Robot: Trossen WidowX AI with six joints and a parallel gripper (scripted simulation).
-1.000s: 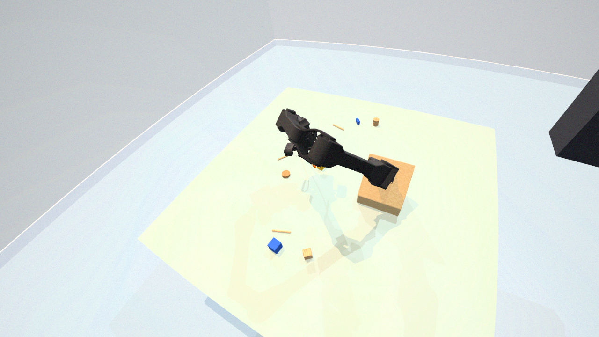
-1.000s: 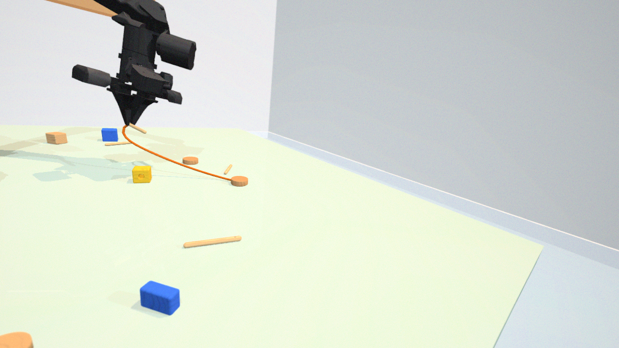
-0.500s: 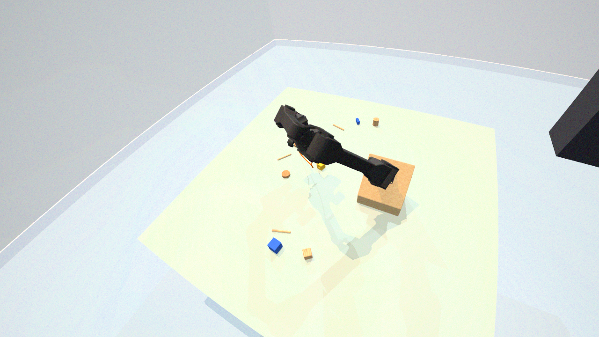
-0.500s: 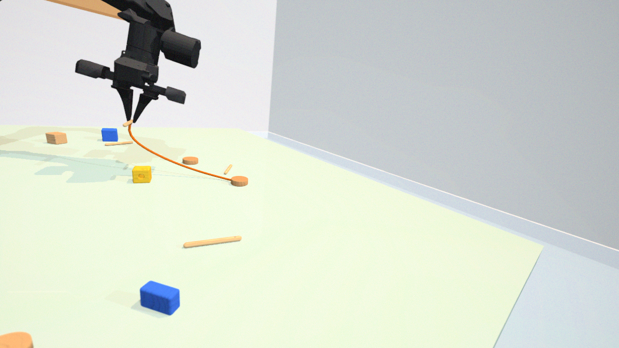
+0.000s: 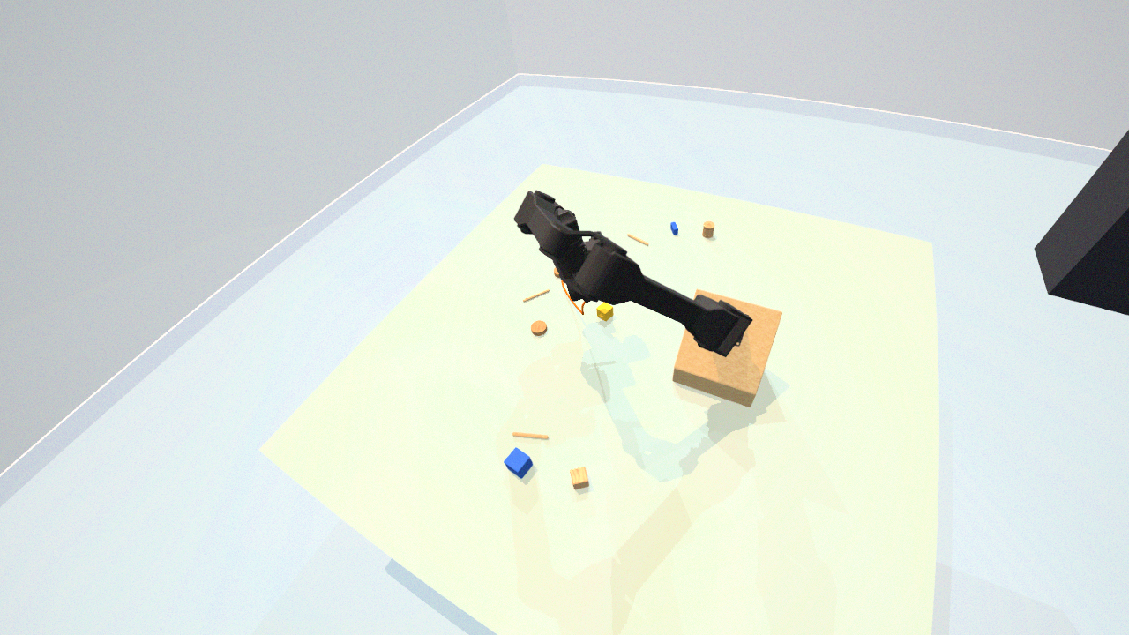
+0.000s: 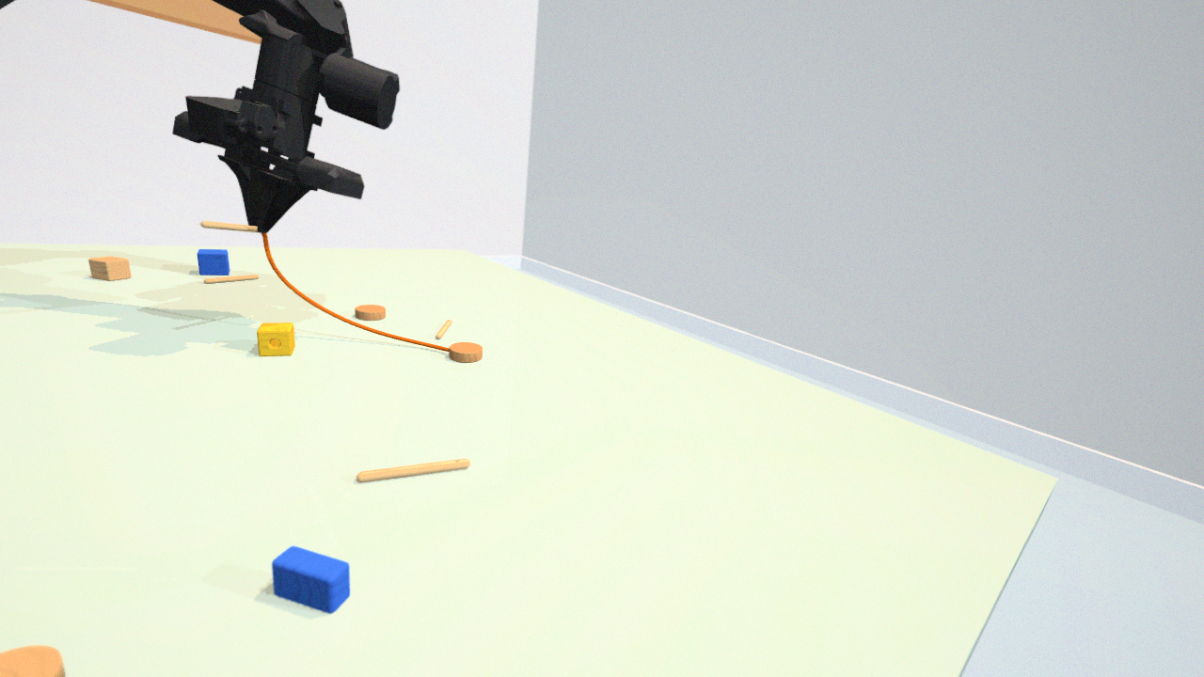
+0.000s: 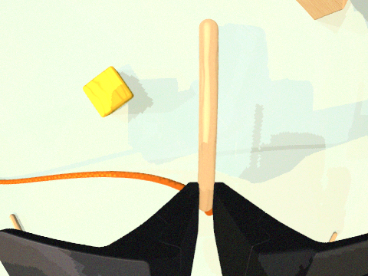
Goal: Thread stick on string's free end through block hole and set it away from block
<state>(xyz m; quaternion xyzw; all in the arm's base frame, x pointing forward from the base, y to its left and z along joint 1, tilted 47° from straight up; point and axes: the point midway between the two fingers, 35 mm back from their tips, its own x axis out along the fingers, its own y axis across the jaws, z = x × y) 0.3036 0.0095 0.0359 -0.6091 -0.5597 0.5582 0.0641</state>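
Right now my gripper tip is 7 cm to the left of the yellow block and 11 cm above it. Also, from my gripper tip: wooden cube: 14 cm behind, 33 cm to the left, 11 cm below; thin wooden stick: 1 cm behind, 1 cm to the right; blue block: 5 cm behind, 45 cm to the right, 11 cm below.
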